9 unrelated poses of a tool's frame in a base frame.
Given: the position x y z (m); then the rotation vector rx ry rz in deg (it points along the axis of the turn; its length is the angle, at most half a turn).
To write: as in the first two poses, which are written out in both.
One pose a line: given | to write
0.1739, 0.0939, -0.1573, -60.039, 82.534, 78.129 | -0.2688, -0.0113, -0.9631, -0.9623, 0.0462, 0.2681, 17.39, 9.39, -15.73
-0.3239, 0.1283, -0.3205, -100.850, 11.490, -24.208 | 0.9177, -0.3575, 0.1731, 0.0920, -0.2327, -0.9682, -32.39, 12.83, -32.05
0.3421, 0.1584, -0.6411, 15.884, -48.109, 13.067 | 0.6471, 0.0891, 0.7572, -0.3062, 0.9399, 0.1510, 34.21, 15.84, -64.11
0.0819, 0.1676, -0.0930, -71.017, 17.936, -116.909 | -0.2809, -0.6841, 0.6731, 0.4508, -0.7132, -0.5367, 8.19, 16.76, -9.30
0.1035, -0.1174, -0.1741, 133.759, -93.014, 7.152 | 0.3597, -0.9026, 0.2364, -0.9282, -0.3201, 0.1898, 10.35, -11.74, -17.41
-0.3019, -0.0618, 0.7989, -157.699, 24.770, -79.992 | 0.5602, -0.2563, 0.7877, -0.2337, -0.9612, -0.1466, -30.19, -6.18, 79.89
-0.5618, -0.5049, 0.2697, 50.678, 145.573, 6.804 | -0.6959, 0.6082, -0.3817, 0.5700, 0.7912, 0.2216, -56.18, -50.49, 26.97
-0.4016, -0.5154, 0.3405, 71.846, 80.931, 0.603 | 0.2658, 0.6570, -0.7055, 0.6464, 0.4214, 0.6361, -40.16, -51.54, 34.05
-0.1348, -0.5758, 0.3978, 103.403, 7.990, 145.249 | -0.3284, 0.0735, 0.9417, 0.0302, -0.9956, 0.0883, -13.48, -57.58, 39.78
